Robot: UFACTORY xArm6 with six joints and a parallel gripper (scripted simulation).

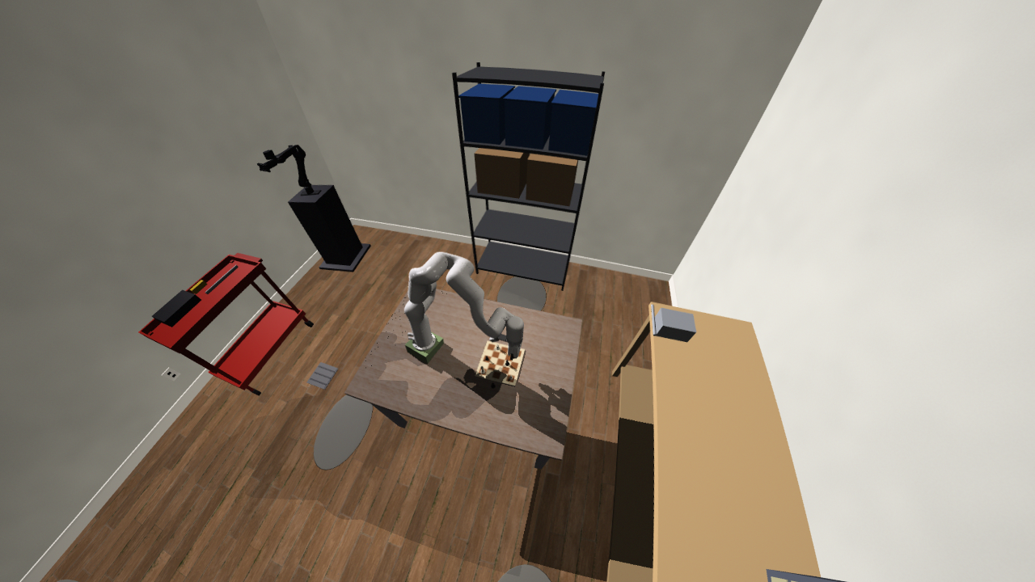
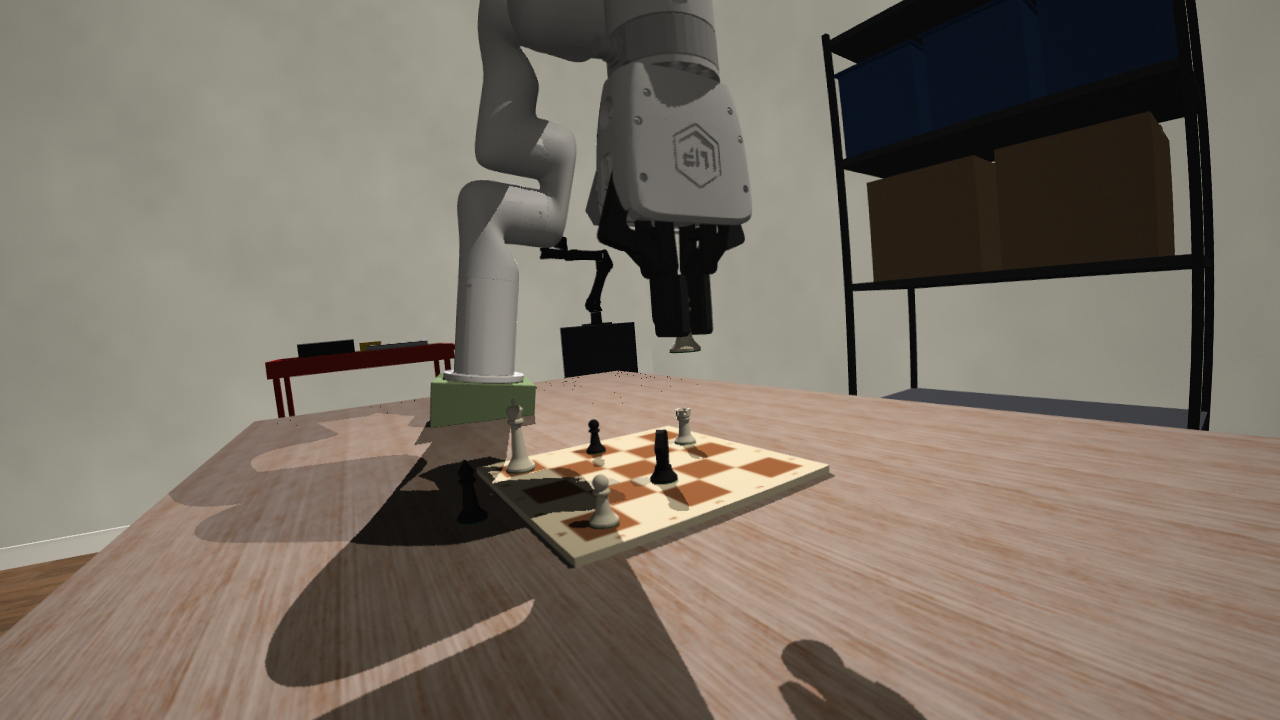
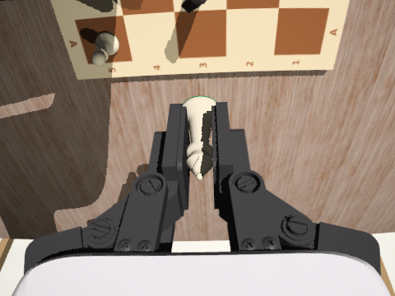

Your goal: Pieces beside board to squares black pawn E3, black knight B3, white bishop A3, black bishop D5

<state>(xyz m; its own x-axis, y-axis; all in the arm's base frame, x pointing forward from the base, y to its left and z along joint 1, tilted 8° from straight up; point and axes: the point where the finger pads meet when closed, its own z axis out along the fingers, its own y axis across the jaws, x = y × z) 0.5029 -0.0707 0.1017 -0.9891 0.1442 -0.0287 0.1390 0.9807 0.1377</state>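
The tall black piece is 40 mm behind my hand and 120 mm below it. From my hand the other things lie so: chessboard 70 mm behind, 10 mm to the left, 130 mm below; then white pawn 10 mm behind, 70 mm to the right, 120 mm below; then white rook 10 mm below.
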